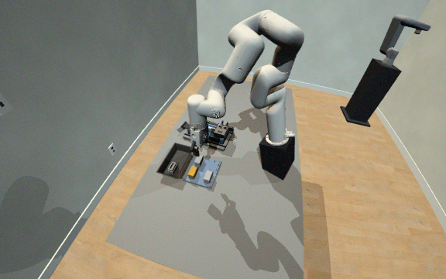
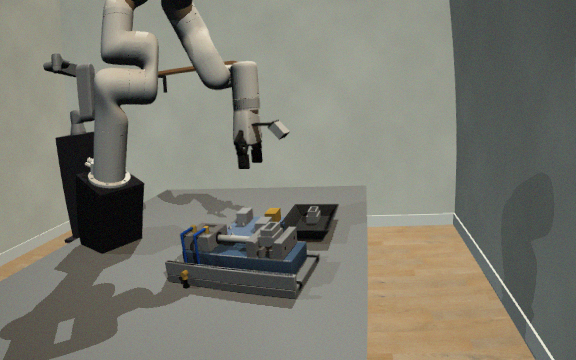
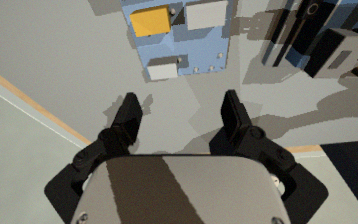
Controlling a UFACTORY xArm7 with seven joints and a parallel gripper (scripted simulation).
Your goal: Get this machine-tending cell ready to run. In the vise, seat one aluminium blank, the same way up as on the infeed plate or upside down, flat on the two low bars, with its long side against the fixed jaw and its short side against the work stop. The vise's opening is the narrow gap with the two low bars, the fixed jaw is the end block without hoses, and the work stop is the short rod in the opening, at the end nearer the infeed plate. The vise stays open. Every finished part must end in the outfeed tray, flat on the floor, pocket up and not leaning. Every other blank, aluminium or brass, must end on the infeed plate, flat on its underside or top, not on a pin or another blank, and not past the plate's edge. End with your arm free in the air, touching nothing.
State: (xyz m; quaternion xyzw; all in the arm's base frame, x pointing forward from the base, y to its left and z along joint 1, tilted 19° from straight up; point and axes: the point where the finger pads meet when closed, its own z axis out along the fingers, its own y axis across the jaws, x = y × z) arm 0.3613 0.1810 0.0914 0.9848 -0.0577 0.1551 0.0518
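My hand is 4 cm short of the brass blank, 4 cm to the right of it and 18 cm above it. The rest, counted from my hand: vise: 5 cm ahead, 28 cm to the right, 16 cm below; then white screw rod: 3 cm ahead, 28 cm to the right, 12 cm below.
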